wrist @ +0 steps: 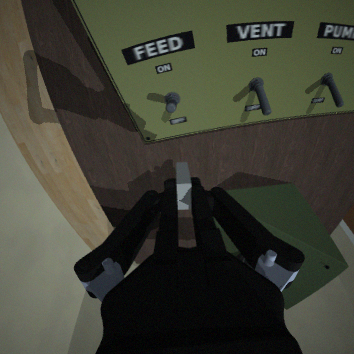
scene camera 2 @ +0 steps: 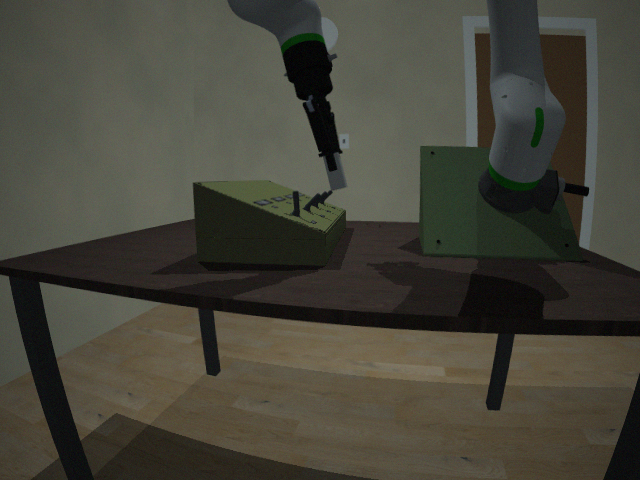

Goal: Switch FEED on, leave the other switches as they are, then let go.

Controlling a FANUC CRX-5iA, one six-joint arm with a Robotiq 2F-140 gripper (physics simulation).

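Frame: origin at the arm's base, x left, y back, z up, level; millimetres.
Seen in the pictures: gripper, fingertip midpoint: [wrist: 181, 171] [scene camera 2: 339, 188]; arm's base at its link origin: [scene camera 2: 508, 189].
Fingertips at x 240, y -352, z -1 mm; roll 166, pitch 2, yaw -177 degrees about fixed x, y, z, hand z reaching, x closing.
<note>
Pixels of each thing's top centre, then the offset from my fingertips to it. Level surfaces: height alone.
- FEED switch at its top centre: [wrist: 170, 108] [scene camera 2: 296, 190] dx +16, dy -86, dz -3 mm
- VENT switch at its top centre: [wrist: 268, 101] [scene camera 2: 312, 192] dx -104, dy -101, dz -13 mm
- PUMP switch at its top centre: [wrist: 343, 94] dx -221, dy -130, dz -13 mm
- dark wooden table at its surface level: dz -140 mm
The FEED switch [scene camera 2: 296, 203] [wrist: 171, 102] is a dark lever on the sloped green panel [scene camera 2: 258, 248] [wrist: 205, 60]. It stands upright in the scene view, thrown to the ON side of the panel normal, and looks short, nearly end-on, in the wrist view. The VENT switch [wrist: 261, 97] and PUMP switch [wrist: 334, 91] lean the other way, away from their ON labels. My gripper [scene camera 2: 338, 186] [wrist: 181, 171] is shut and empty. Its tips are above the panel's low front edge, apart from the FEED lever; in the scene view they appear close to the other levers' tips.
The panel box stands on the dark wooden table [scene camera 2: 248, 289] [wrist: 160, 155]. A larger green box [scene camera 2: 449, 201] [wrist: 280, 215] stands to the right, partly behind another grey arm section [scene camera 2: 522, 118]. A door [scene camera 2: 563, 93] is in the wall behind.
</note>
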